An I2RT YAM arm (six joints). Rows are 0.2 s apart.
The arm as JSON. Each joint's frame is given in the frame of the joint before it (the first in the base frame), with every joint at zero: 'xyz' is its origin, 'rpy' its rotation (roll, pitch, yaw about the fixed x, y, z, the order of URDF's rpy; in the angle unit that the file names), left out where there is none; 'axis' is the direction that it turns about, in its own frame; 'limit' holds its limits. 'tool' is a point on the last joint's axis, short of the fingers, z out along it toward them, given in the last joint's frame.
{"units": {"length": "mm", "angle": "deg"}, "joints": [
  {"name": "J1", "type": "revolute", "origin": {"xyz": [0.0, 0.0, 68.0]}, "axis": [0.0, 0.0, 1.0], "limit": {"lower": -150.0, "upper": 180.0}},
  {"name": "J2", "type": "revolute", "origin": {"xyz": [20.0, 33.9, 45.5], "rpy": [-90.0, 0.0, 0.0]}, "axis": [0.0, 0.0, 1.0], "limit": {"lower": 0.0, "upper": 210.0}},
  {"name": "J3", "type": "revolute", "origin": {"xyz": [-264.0, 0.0, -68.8], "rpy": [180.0, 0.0, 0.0]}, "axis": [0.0, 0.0, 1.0], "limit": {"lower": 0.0, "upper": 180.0}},
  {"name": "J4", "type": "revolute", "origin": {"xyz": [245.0, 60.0, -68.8]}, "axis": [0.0, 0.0, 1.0], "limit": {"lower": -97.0, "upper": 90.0}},
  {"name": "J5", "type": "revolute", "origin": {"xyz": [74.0, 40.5, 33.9], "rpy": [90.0, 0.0, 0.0]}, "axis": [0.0, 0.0, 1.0], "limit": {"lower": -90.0, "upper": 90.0}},
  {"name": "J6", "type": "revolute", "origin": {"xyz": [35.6, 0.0, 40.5], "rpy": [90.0, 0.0, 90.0]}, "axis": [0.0, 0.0, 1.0], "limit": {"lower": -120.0, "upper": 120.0}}
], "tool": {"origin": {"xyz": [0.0, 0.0, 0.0], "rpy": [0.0, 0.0, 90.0]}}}
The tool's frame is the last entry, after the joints.
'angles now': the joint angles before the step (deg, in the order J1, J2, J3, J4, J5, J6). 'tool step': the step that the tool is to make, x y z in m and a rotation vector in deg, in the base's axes. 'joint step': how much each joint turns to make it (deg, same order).
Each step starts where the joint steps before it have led.
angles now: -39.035 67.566 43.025 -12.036 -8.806 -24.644
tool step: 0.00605 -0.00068 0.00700 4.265 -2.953 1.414
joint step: 0.176 1.032 2.077 -0.773 -4.070 3.488
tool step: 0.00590 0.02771 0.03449 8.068 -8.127 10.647
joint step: 4.251 -3.891 4.028 -4.285 -11.702 6.006
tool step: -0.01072 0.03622 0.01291 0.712 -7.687 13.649
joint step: 4.747 -7.343 -3.180 1.776 -10.061 -0.385
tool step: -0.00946 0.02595 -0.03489 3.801 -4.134 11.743
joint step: 3.760 -4.627 -11.238 9.619 -9.481 1.787
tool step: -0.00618 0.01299 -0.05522 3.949 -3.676 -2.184
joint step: 3.107 -0.410 -15.875 23.240 3.245 8.970
